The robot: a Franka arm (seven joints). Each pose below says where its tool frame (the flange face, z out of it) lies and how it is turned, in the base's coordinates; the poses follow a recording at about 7 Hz.
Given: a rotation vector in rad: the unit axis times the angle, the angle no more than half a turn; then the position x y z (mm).
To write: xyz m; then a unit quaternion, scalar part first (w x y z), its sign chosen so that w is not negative. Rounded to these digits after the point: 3 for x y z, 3 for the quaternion.
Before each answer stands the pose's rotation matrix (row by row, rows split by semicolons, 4 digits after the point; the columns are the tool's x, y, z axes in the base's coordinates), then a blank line. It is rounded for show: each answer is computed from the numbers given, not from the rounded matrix.
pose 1, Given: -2.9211 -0.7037 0.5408 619 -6 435
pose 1, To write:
0.8313 0.4245 -0.3587; 0.4559 -0.8900 0.0032; -0.3179 -0.1662 -0.9334

0.619 -0.006 0.435 0.044 -0.956 -0.230 0.177
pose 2, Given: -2.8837 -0.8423 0.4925 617 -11 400
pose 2, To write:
0.7950 0.5072 -0.3326; 0.5386 -0.8425 0.0027; -0.2789 -0.1813 -0.9431

0.617 -0.011 0.400 0.049 -0.946 -0.276 0.162
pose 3, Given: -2.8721 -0.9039 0.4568 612 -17 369
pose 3, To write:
0.7793 0.5441 -0.3108; 0.5729 -0.8196 0.0017; -0.2538 -0.1794 -0.9505

0.612 -0.017 0.369 0.048 -0.942 -0.296 0.150
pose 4, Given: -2.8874 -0.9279 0.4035 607 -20 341
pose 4, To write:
0.7816 0.5607 -0.2734; 0.5823 -0.8130 -0.0025; -0.2237 -0.1572 -0.9619

0.607 -0.020 0.341 0.041 -0.943 -0.303 0.132
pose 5, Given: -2.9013 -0.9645 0.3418 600 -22 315
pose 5, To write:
0.7790 0.5835 -0.2297; 0.5979 -0.8015 -0.0082; -0.1889 -0.1310 -0.9732

0.600 -0.022 0.315 0.033 -0.943 -0.313 0.111
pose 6, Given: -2.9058 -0.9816 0.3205 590 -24 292
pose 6, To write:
0.7759 0.5934 -0.2141; 0.6054 -0.7959 -0.0117; -0.1773 -0.1205 -0.9767

0.590 -0.024 0.292 0.029 -0.942 -0.318 0.104
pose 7, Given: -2.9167 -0.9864 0.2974 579 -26 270
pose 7, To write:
0.7783 0.5964 -0.1966; 0.6056 -0.7956 -0.0158; -0.1658 -0.1068 -0.9804

0.579 -0.026 0.270 0.024 -0.943 -0.319 0.096
